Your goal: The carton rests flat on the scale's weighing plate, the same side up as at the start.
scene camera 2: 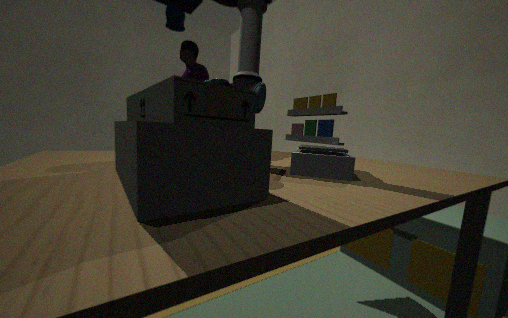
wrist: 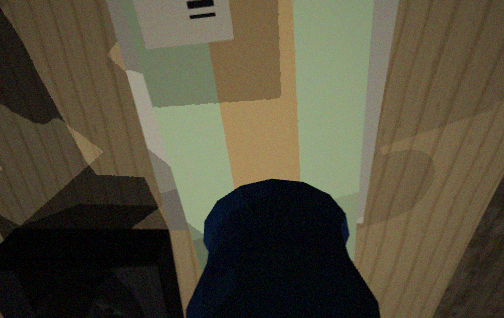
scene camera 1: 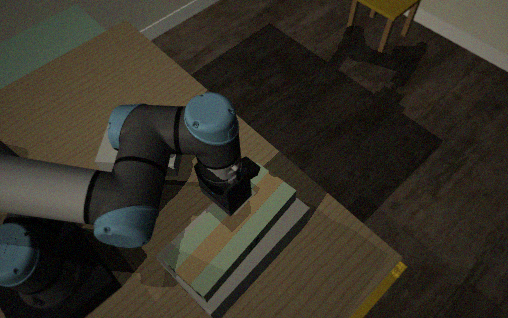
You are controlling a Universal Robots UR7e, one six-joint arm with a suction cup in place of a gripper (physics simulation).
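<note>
A green carton with an orange stripe lies flat on a larger grey block. Its side arrows point up. A white barcode label on its top partly shows in the wrist view. The scale stands farther back; its weighing plate bears no carton, and the arm hides most of the scale in scene camera 1. My gripper, a dark blue suction cup, is open, above the carton with a gap. In scene camera 1 the tool body hides the cup.
The arm reaches in from the left, with its elbow joint between base and block. Wall shelves with small boxes and a person are in the background. A yellow chair stands on the floor. A yellow strip marks the table's edge.
</note>
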